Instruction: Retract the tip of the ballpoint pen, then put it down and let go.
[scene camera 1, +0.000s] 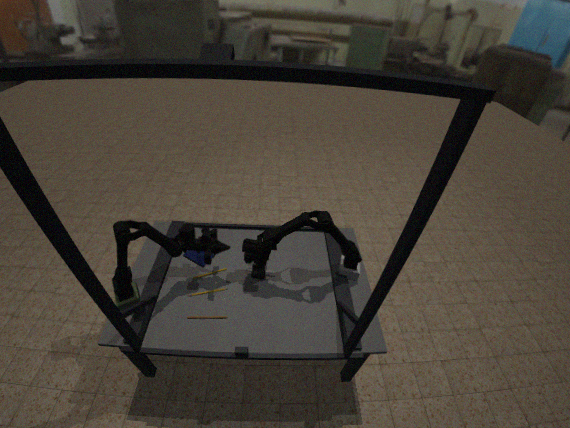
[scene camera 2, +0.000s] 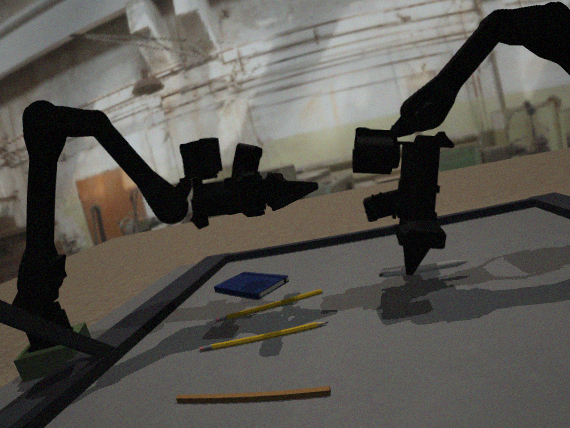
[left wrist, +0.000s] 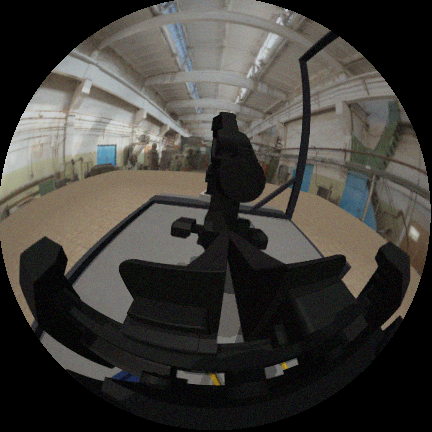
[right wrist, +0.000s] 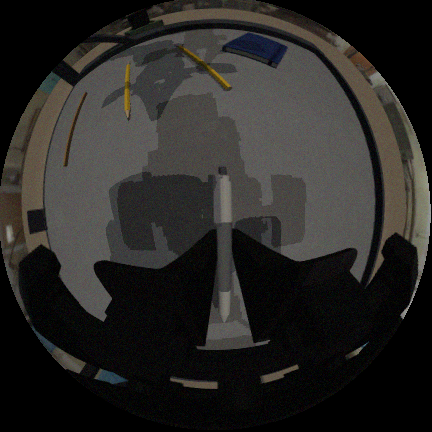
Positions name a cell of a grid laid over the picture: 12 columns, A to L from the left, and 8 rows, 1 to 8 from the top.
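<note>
My left gripper (scene camera 2: G4) is visible in the left wrist view (left wrist: G5) too, and my right gripper (scene camera 2: I6) also appears in the right wrist view (right wrist: G5). There's a blue notebook (scene camera 2: F6) resting on the table, and you get the notebook in the right wrist view (right wrist: H1) as well. Then there's a dark frame post (left wrist: I3), plus a raised dark rim (scene camera 2: B8) and a green object (scene camera 2: A7).
</note>
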